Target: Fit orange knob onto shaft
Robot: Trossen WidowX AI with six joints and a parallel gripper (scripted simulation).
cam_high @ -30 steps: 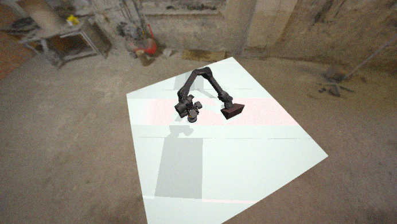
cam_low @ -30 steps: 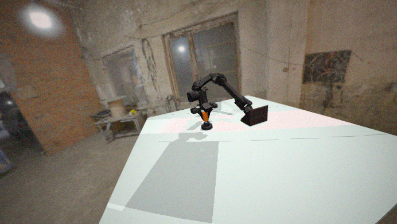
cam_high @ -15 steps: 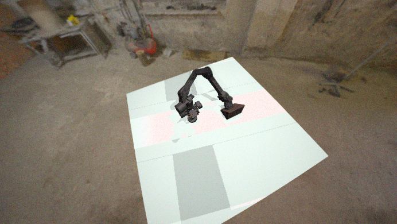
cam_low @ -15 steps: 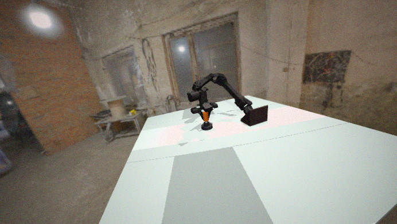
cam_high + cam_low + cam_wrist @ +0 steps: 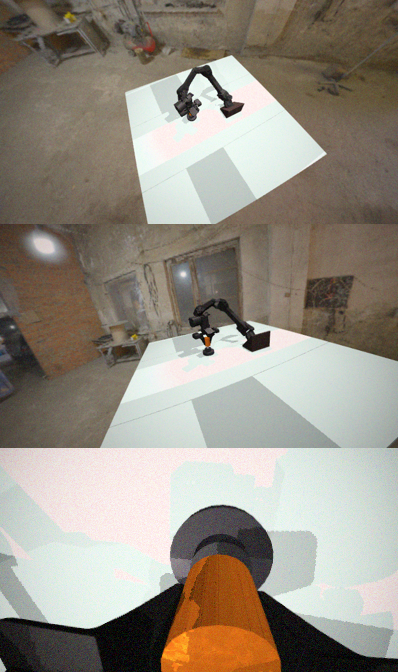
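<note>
My gripper tip is 3 cm below the orange knob. From my gripper tip the other things lie so: round pedestal 4 cm below.
</note>
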